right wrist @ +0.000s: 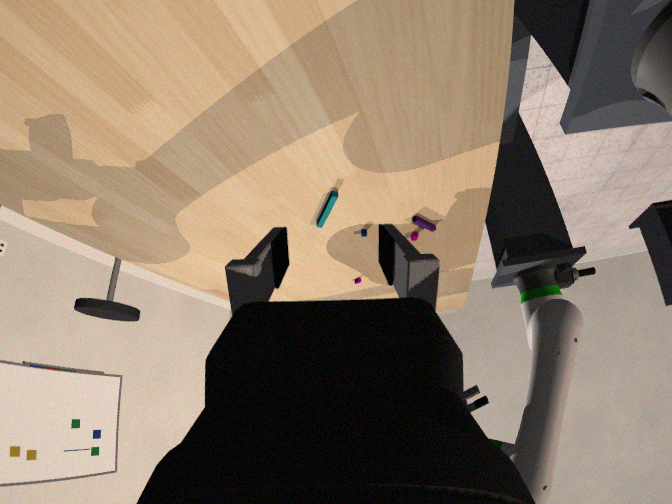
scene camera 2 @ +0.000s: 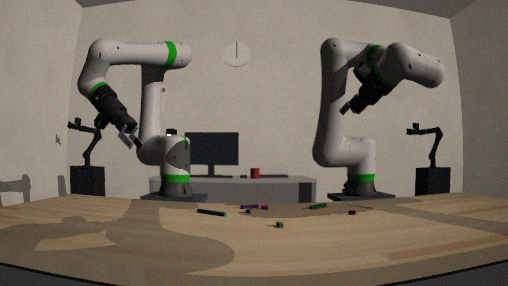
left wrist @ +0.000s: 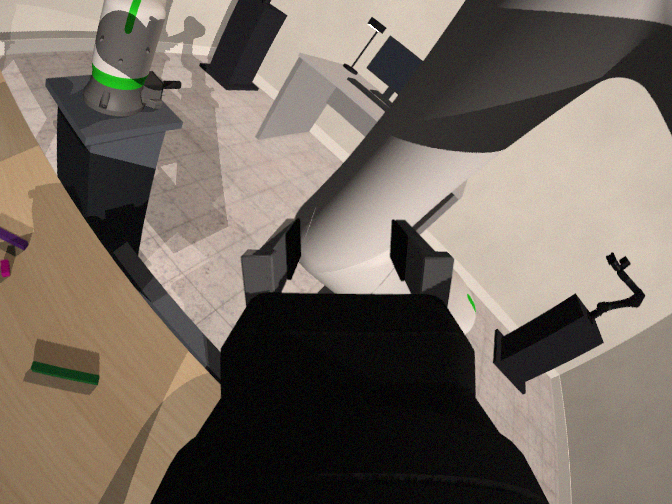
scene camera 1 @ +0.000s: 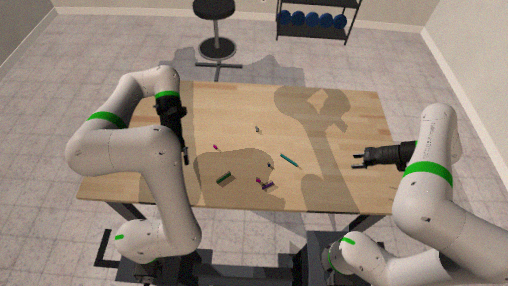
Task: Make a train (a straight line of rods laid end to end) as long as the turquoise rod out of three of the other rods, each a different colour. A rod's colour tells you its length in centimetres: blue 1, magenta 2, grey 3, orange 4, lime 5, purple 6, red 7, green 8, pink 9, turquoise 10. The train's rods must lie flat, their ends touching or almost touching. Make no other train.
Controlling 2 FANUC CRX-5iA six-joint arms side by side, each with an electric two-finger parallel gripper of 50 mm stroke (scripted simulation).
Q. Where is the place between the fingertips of my left gripper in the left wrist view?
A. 345, 238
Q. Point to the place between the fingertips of my right gripper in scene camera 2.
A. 136, 146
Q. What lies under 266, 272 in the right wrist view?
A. My right gripper.
